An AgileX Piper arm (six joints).
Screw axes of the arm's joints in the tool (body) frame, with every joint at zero. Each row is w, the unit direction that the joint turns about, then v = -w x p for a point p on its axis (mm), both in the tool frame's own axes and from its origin. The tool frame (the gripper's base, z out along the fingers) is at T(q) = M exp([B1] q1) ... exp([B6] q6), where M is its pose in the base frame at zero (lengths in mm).
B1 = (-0.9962, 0, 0.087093, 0, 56.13, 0)
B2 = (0, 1, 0, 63.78, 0, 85.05)
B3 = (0, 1, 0, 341.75, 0, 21.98)
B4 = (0, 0, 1, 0, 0, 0)
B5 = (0, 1, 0, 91, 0, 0)
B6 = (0, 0, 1, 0, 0, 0)
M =
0.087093 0 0.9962 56.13
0 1 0 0
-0.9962 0 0.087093 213.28
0 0 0 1
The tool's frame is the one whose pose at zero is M.
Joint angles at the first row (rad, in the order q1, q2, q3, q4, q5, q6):
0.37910 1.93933 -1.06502 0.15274 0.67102 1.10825
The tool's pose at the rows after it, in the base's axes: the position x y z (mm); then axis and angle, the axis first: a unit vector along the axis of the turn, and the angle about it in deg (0 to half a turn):
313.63, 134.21, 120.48, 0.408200, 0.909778, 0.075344, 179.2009
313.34, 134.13, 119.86, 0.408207, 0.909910, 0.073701, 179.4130
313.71, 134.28, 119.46, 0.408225, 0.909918, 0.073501, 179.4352
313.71, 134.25, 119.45, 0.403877, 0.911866, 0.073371, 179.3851
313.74, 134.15, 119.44, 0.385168, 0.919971, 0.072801, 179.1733
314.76, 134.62, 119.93, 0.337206, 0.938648, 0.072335, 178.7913
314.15, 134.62, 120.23, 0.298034, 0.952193, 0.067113, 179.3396
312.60, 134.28, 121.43, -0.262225, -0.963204, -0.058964, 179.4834
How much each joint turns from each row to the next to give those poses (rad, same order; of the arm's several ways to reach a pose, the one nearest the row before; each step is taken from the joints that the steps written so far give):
0.00001 -0.00001 0.00001 0.00000 0.00000 0.00000
-0.00001 0.00172 0.00002 0.00001 0.00324 -0.00001
0.00001 0.00214 -0.00163 -0.00001 0.00005 0.00002
-0.00001 -0.00001 0.00005 -0.00043 -0.00004 -0.00925
-0.00001 0.00000 -0.00001 -0.00181 0.00000 -0.03954
0.00003 0.00209 -0.00615 -0.00001 0.00469 -0.10275
-0.00001 0.00190 -0.00558 0.00000 0.02182 -0.08177
0.00000 -0.00001 -0.00715 -0.00206 0.03710 -0.07124

